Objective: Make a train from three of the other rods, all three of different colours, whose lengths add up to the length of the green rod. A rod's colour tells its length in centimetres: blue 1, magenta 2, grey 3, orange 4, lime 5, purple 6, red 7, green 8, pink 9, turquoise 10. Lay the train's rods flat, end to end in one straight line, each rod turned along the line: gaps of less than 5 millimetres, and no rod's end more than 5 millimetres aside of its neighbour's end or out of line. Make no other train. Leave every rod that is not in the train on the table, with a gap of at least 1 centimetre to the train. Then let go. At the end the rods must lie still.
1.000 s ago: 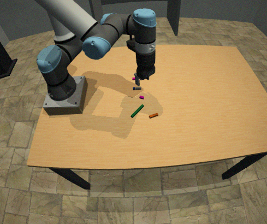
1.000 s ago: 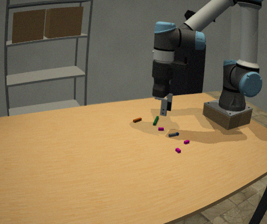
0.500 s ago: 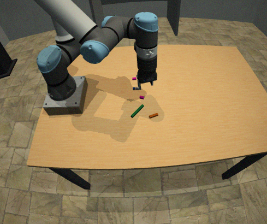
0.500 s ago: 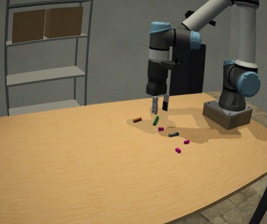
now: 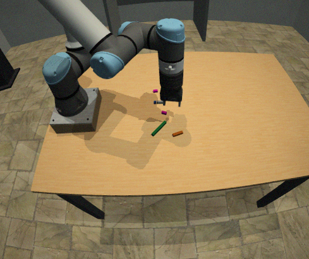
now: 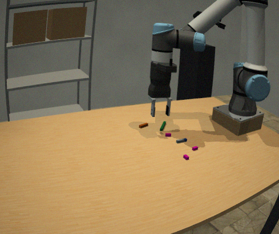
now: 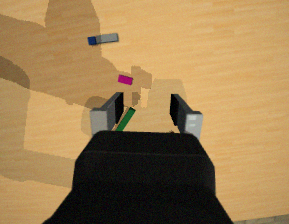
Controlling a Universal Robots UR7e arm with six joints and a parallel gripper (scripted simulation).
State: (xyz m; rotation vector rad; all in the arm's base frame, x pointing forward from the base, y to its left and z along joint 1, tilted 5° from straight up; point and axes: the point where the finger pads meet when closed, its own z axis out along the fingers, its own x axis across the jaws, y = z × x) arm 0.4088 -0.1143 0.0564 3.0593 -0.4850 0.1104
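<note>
The orange rod lies 9 cm to the right of my hand and 9 cm below it. Round my hand: grey rod (3 cm behind, 9 cm to the left, 9 cm below); then blue rod (5 cm behind, 9 cm to the left, 9 cm below); then green rod (6 cm behind, 5 cm to the right, 9 cm below).
</note>
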